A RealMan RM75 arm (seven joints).
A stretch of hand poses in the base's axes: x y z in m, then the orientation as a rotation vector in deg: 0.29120 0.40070 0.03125 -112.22 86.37 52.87; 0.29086 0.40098 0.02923 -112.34 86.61 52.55; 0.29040 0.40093 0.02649 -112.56 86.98 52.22; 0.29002 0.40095 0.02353 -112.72 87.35 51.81; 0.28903 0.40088 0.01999 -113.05 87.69 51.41; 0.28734 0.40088 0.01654 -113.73 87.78 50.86; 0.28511 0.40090 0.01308 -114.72 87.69 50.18; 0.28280 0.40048 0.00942 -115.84 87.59 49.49; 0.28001 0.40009 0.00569 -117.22 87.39 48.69; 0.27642 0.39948 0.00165 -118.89 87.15 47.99; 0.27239 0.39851 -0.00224 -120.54 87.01 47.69; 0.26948 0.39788 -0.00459 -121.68 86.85 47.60; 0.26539 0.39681 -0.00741 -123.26 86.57 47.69; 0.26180 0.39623 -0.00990 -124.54 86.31 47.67
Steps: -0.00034 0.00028 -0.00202 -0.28 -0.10 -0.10; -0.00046 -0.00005 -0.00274 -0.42 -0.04 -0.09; -0.00038 0.00002 -0.00296 -0.40 -0.10 -0.15; -0.00099 -0.00007 -0.00354 -0.49 -0.09 -0.03; -0.00169 0.00000 -0.00345 -0.60 -0.26 0.24; -0.00223 0.00002 -0.00346 -0.71 -0.39 0.46; -0.00231 -0.00042 -0.00366 -0.80 -0.38 0.54; -0.00279 -0.00039 -0.00373 -0.93 -0.45 0.71; -0.00359 -0.00061 -0.00404 -1.08 -0.35 0.93; -0.00403 -0.00097 -0.00389 -1.06 -0.02 0.97; -0.00291 -0.00063 -0.00235 -0.67 0.05 0.72; -0.00409 -0.00107 -0.00282 -0.86 0.20 1.06; -0.00359 -0.00058 -0.00249 -0.70 0.09 0.85
